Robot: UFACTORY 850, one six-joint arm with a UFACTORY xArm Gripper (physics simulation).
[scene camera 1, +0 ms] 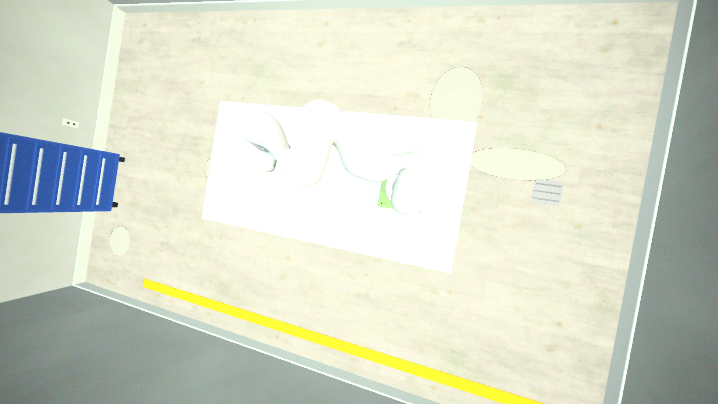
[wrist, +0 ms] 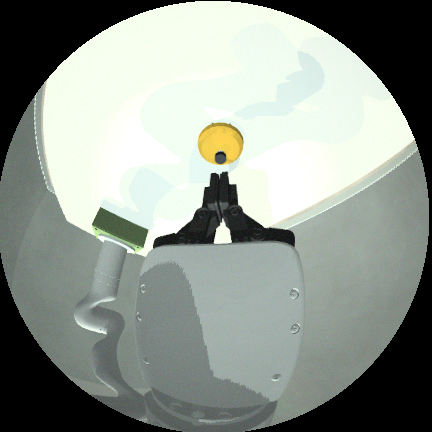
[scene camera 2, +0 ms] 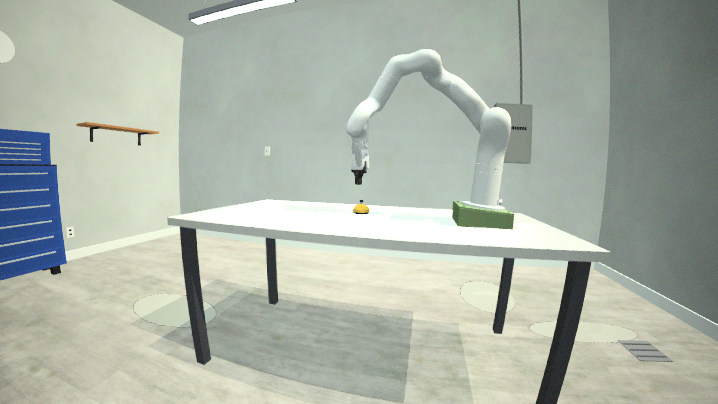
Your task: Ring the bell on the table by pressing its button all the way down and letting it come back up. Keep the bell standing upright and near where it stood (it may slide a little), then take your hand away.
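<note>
A yellow dome bell stands upright on the white table. Its small black button sticks up from the top of the dome. My gripper is shut and empty, pointing down. In scene camera 2 it hangs above the bell, with a clear gap between the fingertips and the button. In the wrist view the whole bell shows beyond the fingertips. In scene camera 1 the bell and the fingers are hidden under the arm or lost in the glare.
The arm's base stands on a green block on the table. A blue drawer cabinet stands away from the table. A wooden shelf hangs on the wall.
</note>
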